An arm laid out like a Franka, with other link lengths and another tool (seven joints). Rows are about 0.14 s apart.
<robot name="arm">
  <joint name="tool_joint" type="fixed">
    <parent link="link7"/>
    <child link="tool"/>
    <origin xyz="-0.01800 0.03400 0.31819" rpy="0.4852 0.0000 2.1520"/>
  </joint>
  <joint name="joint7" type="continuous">
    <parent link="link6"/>
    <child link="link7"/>
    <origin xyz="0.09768 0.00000 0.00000" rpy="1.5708 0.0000 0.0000"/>
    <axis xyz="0 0 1"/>
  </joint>
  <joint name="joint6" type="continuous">
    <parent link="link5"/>
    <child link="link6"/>
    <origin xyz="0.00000 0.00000 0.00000" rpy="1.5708 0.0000 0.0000"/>
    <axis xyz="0 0 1"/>
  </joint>
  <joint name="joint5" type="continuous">
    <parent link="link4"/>
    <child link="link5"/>
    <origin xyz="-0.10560 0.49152 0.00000" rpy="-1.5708 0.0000 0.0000"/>
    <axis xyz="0 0 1"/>
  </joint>
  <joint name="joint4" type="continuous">
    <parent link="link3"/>
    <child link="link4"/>
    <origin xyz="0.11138 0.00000 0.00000" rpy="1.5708 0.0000 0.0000"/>
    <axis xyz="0 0 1"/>
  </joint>
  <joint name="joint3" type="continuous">
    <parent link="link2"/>
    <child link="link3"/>
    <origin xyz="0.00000 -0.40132 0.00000" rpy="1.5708 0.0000 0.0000"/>
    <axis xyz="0 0 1"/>
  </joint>
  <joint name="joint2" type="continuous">
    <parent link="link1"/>
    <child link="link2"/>
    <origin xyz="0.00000 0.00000 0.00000" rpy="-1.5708 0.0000 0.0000"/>
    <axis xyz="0 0 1"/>
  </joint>
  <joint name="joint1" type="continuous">
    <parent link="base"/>
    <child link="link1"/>
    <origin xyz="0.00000 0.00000 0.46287"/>
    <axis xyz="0 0 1"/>
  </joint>
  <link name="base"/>
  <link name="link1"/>
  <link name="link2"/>
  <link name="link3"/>
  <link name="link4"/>
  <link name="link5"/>
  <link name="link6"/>
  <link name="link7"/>
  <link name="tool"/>
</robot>
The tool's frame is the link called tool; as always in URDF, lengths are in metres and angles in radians. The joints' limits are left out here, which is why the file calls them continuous.
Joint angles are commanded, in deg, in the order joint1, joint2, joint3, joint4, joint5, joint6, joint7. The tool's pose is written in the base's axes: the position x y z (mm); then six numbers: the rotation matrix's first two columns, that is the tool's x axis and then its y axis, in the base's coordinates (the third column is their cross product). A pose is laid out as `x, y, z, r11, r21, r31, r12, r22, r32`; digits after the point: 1 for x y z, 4 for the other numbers.
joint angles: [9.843, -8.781, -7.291, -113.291, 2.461, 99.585, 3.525]
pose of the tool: 601.3, 6.5, 529.7, -0.5685, -0.8227, 0.0036, -0.7652, 0.5271, -0.3696
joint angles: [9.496, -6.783, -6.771, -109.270, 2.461, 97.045, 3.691]
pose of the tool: 613.0, 8.9, 545.4, -0.5672, -0.8235, 0.0131, -0.7691, 0.5239, -0.3661
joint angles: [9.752, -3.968, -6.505, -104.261, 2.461, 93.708, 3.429]
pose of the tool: 626.5, 15.5, 560.5, -0.5538, -0.8322, 0.0288, -0.7841, 0.5095, -0.3545
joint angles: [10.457, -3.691, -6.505, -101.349, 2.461, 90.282, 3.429]
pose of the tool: 622.5, 23.0, 582.6, -0.5408, -0.8403, 0.0371, -0.7963, 0.4974, -0.3442
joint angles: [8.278, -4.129, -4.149, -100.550, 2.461, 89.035, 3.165]
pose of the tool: 618.4, 24.8, 594.3, -0.5337, -0.8448, 0.0380, -0.8004, 0.4901, -0.3452
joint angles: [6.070, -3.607, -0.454, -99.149, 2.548, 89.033, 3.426]
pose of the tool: 625.2, 42.7, 601.9, -0.5163, -0.8558, 0.0319, -0.8051, 0.4723, -0.3589
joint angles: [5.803, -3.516, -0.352, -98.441, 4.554, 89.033, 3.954]
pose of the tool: 627.3, 52.6, 607.2, -0.5294, -0.8484, -0.0012, -0.7953, 0.4967, -0.3476
